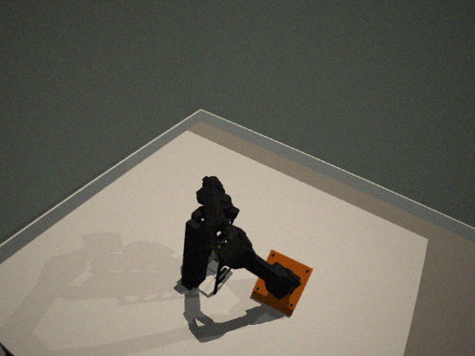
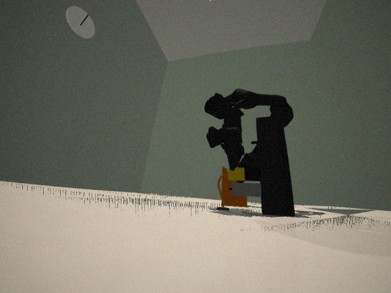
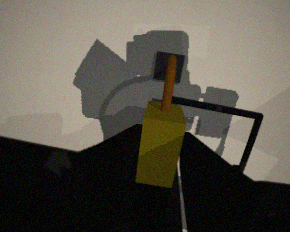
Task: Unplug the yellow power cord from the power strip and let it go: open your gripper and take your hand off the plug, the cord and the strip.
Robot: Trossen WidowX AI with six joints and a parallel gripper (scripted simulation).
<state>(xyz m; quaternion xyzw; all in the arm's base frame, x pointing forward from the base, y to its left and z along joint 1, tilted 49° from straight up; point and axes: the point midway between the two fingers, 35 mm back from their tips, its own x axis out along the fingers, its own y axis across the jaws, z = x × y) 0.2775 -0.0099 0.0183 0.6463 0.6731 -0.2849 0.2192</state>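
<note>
Now: gripper tip 10 mm short of the black post, 140 mm to the right of it and 40 mm below it. From my gripper tip the other things lie so: yellow plug (30 mm to the left).
</note>
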